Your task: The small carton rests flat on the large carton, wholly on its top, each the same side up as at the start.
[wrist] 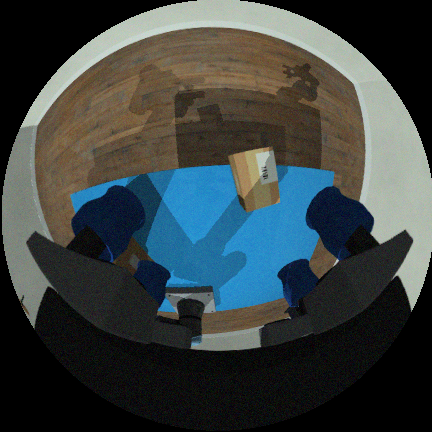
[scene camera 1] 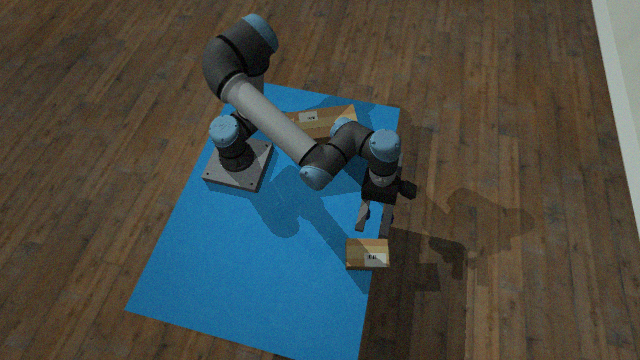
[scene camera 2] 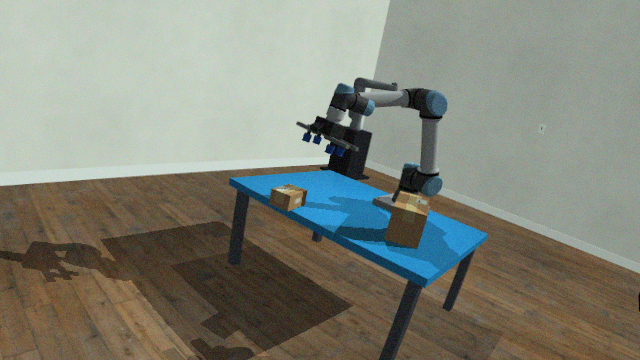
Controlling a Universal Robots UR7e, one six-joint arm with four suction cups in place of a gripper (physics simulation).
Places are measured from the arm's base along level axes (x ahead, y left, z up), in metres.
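Pixels of known places: hand at its tool point: (wrist: 225, 250) (scene camera 2: 321, 147); arm's base at its link origin: (wrist: 190, 305) (scene camera 1: 237, 157).
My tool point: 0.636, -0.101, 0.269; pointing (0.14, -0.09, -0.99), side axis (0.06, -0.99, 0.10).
Ahead of a thing's pixels: the offset from my tool point to its top centre, as dx, dy, dz. Level surfaces: height alone.
The small carton {+0.025, -0.120, -0.231} (scene camera 1: 367, 254) (scene camera 2: 288, 197) (wrist: 255, 180), light brown with a white label, stands on the blue table at its long edge, apart from the large carton. The large carton {-0.314, +0.325, -0.152} (scene camera 1: 326, 120) (scene camera 2: 407, 227) (wrist: 131, 256) stands upright on the table near the arm's base, partly hidden by the arm in scene camera 1 and by a suction cup in the wrist view. My gripper (scene camera 1: 373, 221) (scene camera 2: 324, 143) (wrist: 225, 250) is open: its four blue suction cups hang in the air, high above the table, and carry no carton.
The blue table {dz -0.305} (scene camera 1: 215, 260) (scene camera 2: 320, 186) (wrist: 190, 180) bears the arm's grey base plate (scene camera 1: 212, 175) (scene camera 2: 382, 201) (wrist: 207, 295). A dark stand (scene camera 2: 362, 152) is on the floor behind the table. The arm spans over the table between the base and the gripper.
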